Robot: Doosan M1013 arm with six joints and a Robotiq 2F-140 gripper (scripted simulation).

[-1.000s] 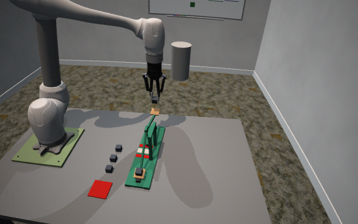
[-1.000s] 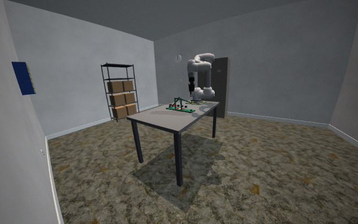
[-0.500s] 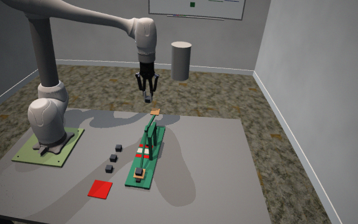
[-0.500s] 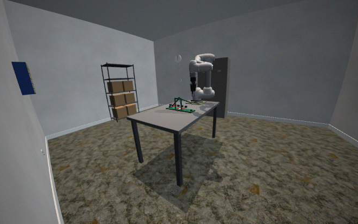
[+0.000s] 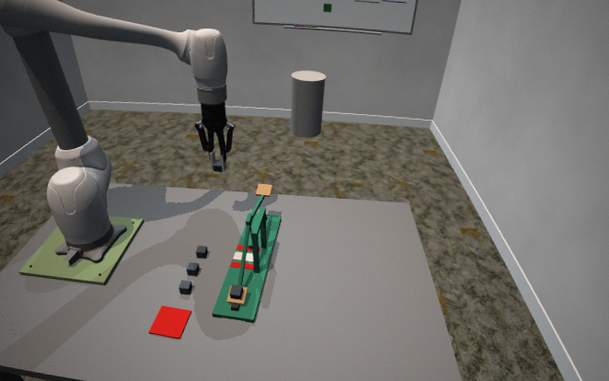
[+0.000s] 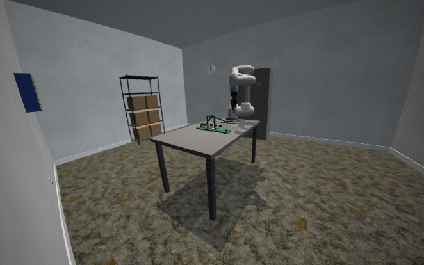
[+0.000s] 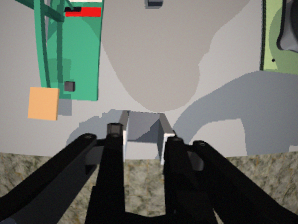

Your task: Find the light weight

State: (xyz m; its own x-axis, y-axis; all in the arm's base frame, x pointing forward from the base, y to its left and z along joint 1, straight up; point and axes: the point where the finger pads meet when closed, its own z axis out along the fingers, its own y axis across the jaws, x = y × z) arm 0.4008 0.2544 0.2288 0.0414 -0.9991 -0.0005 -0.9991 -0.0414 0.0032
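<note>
The red dish is 1 cm ahead of my hand, 48 cm to the right of it and 24 cm below it. From my hand the other things lie so: dark weight 2 cm below; then green rocker balance 17 cm ahead, 20 cm to the right, 15 cm below.
</note>
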